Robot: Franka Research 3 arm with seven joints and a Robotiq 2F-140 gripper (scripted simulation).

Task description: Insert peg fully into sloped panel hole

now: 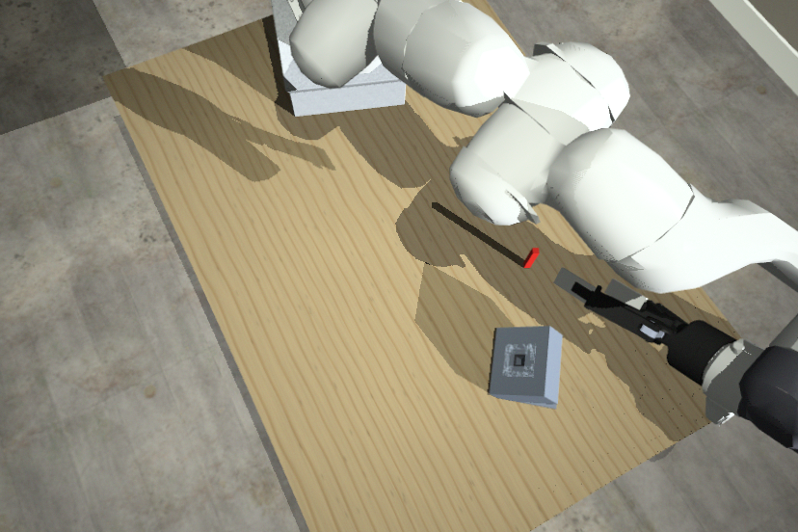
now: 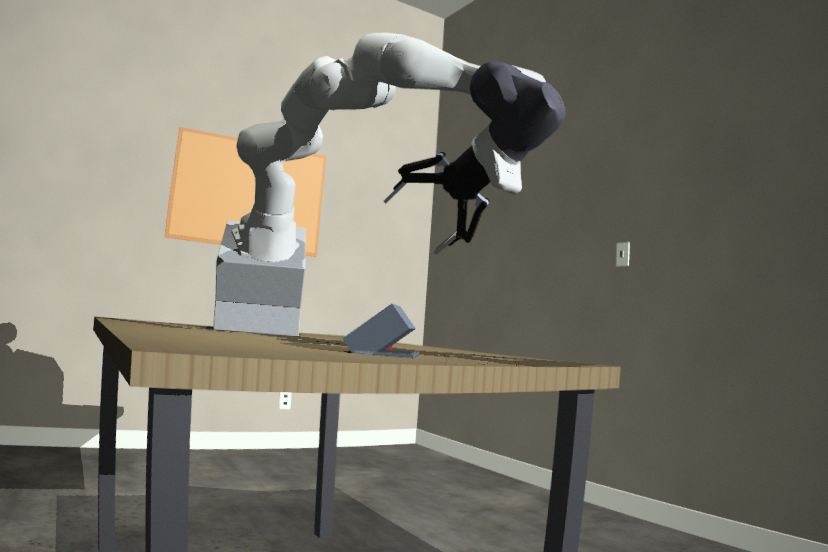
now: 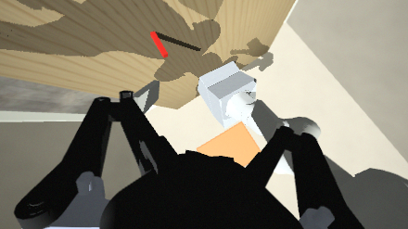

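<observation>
The red peg is 12 cm behind my hand, 7 cm to the left of it and 23 cm below it.
</observation>
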